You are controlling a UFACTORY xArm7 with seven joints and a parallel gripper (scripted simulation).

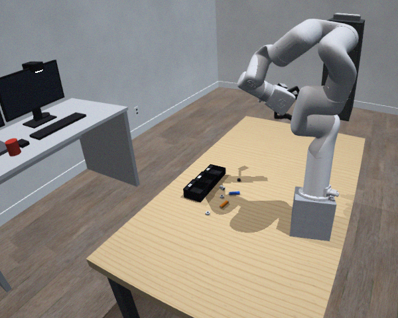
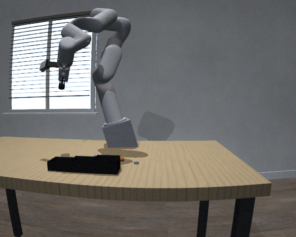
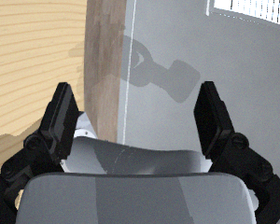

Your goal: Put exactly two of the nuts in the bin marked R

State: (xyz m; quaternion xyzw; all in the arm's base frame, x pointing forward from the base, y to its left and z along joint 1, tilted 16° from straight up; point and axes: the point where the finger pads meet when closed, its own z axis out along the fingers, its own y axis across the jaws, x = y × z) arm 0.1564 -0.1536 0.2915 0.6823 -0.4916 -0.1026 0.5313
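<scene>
Now: the black bin 320 mm below my hand, 310 mm ahead of it and 260 mm to the left of it. From my hand the other things lie so: blue piece (340 mm below, 250 mm to the left, 160 mm ahead); then small black piece (340 mm below, 200 mm ahead, 150 mm to the left); then orange piece (340 mm to the left, 340 mm below, 150 mm ahead).
</scene>
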